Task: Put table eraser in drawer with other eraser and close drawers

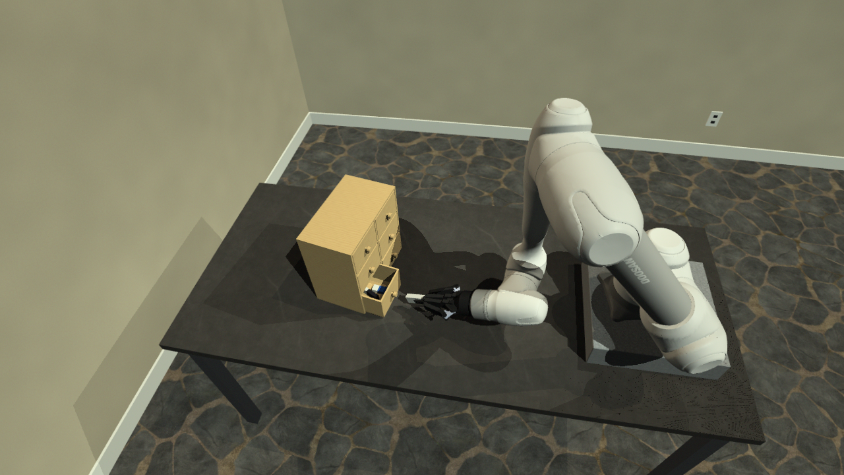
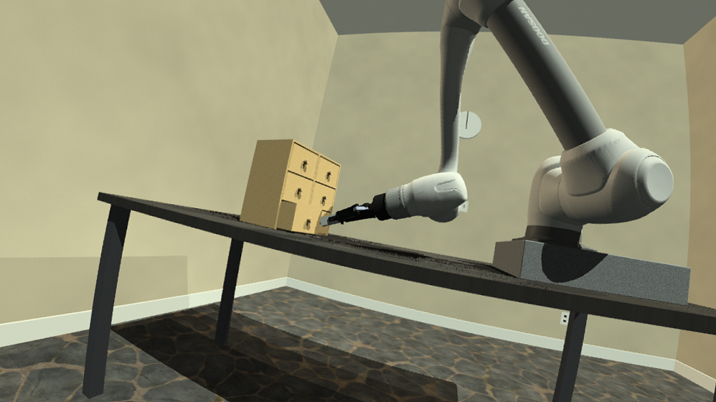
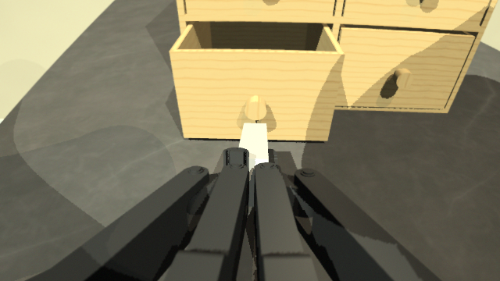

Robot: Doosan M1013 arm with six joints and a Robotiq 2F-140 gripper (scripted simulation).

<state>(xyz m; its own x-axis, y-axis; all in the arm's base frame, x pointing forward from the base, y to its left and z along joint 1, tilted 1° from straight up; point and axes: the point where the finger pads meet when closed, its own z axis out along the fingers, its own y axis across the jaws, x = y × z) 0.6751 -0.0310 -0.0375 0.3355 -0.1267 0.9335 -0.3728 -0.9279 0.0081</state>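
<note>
Now: hand 120 mm short of the blue eraser, 70 mm to the left of it and 50 mm above it.
</note>
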